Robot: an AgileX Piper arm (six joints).
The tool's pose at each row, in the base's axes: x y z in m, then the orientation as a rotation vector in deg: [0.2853, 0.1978, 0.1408, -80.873, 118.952, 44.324]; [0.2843, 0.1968, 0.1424, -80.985, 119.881, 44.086]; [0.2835, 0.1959, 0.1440, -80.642, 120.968, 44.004]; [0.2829, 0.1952, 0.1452, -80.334, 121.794, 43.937]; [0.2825, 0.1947, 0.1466, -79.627, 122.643, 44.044]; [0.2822, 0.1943, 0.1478, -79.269, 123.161, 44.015]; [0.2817, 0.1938, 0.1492, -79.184, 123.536, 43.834]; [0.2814, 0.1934, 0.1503, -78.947, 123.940, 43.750]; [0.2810, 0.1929, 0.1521, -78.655, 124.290, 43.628]
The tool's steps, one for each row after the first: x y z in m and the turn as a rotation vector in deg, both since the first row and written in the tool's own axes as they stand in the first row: [-0.0001, 0.0009, -0.0019, -0.010, 0.754, 0.421]; [-0.0004, 0.0017, -0.0038, 0.038, 1.338, 1.168]; [-0.0005, 0.0022, -0.0052, 0.094, 1.759, 1.753]; [-0.0010, 0.0027, -0.0065, 0.191, 1.948, 2.569]; [-0.0015, 0.0031, -0.0077, 0.283, 2.124, 3.010]; [-0.0020, 0.0036, -0.0091, 0.385, 2.377, 3.214]; [-0.0024, 0.0040, -0.0102, 0.479, 2.550, 3.524]; [-0.0031, 0.0045, -0.0118, 0.630, 2.664, 3.818]
